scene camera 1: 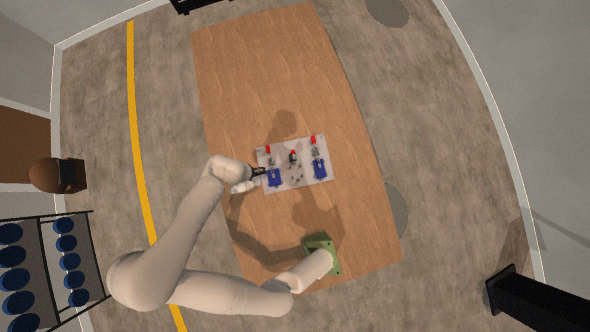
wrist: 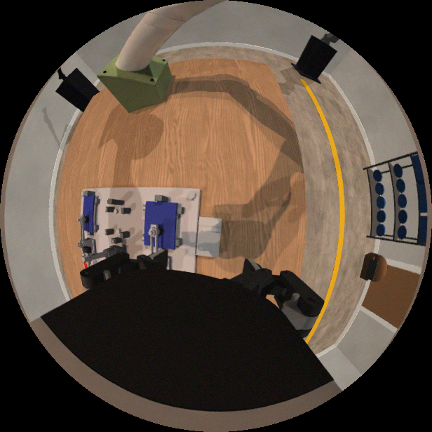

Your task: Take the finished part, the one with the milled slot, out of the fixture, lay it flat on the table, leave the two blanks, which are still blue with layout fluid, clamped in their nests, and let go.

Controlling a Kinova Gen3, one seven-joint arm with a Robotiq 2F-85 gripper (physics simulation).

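Pixels of known places: arm's base, link origin: [scene camera 1: 323,257].
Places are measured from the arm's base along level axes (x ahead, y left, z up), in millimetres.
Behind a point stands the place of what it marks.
The finished part [wrist: 209,240], a bare grey metal block with a step or slot across it, lies beside the fixture plate [scene camera 1: 286,186] @(x 341, y 50, z -126 mm) [wrist: 135,195]. It looks flat on the table, close against the plate's edge; whether it touches or overlaps that edge I cannot tell. My gripper [scene camera 1: 258,171] @(x 440, y 176, z -24 mm) [wrist: 204,263] is open, its fingers spread wide on either side of the part, with nothing held. One blue blank [scene camera 1: 270,181] @(x 388, y 113, z -105 mm) [wrist: 167,212] sits clamped in the nest nearest the gripper. The other blue blank [scene camera 1: 320,173] @(x 345, y -123, z -110 mm) [wrist: 89,212] sits clamped in the far nest. The middle nest holds no part.
Red-handled toggle clamps [scene camera 1: 268,149] @(x 531, y 73, z -85 mm) [scene camera 1: 293,152] @(x 471, y -30, z -40 mm) [scene camera 1: 313,139] @(x 508, y -144, z -90 mm) stand along the fixture plate, close to the gripper's left finger in the wrist view. The green robot base [scene camera 1: 325,243] @(x 65, y -25, z 23 mm) [wrist: 142,95] stands on the wooden table [scene camera 1: 260,60] @(x 1061, y -37, z -141 mm) [wrist: 225,125]. The table's edge runs beneath the arm.
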